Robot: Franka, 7 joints.
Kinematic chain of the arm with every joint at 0, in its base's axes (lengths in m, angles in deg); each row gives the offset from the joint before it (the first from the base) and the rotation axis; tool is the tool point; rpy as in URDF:
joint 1: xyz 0 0 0.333 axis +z
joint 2: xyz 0 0 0 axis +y
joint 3: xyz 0 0 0.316 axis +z
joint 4: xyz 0.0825 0 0 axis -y
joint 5: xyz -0.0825 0 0.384 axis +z
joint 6: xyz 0 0 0 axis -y
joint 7: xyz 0.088 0 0 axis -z
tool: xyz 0 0 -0.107 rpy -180 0 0
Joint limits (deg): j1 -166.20..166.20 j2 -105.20..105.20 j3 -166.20..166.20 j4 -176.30..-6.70 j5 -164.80..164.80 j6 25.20..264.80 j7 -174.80..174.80
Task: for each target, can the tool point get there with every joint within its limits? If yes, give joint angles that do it. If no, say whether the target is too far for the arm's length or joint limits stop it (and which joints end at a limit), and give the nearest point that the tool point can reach.
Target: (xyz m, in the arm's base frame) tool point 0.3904 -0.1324 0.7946
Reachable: yes | joints 66.39 67.15 -127.52 -110.53 -84.72 106.91 2.57
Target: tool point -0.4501 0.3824 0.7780
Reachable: yes | joints -111.77 -48.69 -70.06 -86.06 -81.95 143.31 9.23
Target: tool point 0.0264 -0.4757 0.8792
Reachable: yes | joints -127.09 23.87 45.39 -48.23 98.65 49.15 49.85
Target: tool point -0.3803 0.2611 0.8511
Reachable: yes | joints -122.38 -46.83 -59.71 -95.57 -78.84 178.64 52.54
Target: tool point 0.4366 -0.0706 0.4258
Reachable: yes | joints -9.92 -0.98 -16.98 -139.85 -77.97 225.68 67.53
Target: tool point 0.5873 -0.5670 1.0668
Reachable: no: too far | nearest point 0.4590 -0.4431 0.9065 | short by 0.240 m
